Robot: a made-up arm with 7 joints. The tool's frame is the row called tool.
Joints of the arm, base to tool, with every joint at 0 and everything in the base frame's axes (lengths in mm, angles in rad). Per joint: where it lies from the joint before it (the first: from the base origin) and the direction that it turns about. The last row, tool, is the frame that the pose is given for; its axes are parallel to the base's.
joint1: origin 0.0 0.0 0.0 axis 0 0.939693 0.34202
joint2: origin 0.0 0.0 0.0 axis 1 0 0
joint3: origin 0.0 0.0 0.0 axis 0 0 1
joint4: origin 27.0 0.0 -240.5 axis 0 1 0
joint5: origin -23.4 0.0 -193.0 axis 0 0 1
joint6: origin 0.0 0.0 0.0 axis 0 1 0
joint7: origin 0.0 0.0 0.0 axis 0 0 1
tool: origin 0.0 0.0 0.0
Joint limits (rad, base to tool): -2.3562..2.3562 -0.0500..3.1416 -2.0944..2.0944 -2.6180..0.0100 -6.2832..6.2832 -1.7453..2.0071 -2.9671..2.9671
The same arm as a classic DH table. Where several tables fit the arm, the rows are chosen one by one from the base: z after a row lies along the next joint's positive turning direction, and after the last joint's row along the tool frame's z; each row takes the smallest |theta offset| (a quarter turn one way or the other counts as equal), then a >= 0, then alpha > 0; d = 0 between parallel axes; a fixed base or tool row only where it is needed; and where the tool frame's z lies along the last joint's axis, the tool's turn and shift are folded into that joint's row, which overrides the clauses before.
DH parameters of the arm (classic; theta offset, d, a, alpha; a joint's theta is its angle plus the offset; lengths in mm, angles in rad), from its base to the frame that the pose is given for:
base (fixed): 0 0 0 -1.2218
joint1: 1.5708 0 0 1.5708
joint2: 1.2218 0 0 -1.5708
joint3: -1.5708 -240.5 27 -1.5708
joint4: 0 0 -23.4 1.5708
joint5: 0 -193 0 -1.5708
joint6: 0 0 0 1.5708
joint7: 0 0 0 0
Joint limits (rad, base to tool): -2.3562..2.3562 -0.05..3.1416 -2.0944..2.0944 -2.618..0.01 -6.2832..6.2832 -1.7453..2.0071 -2.9671..2.9671

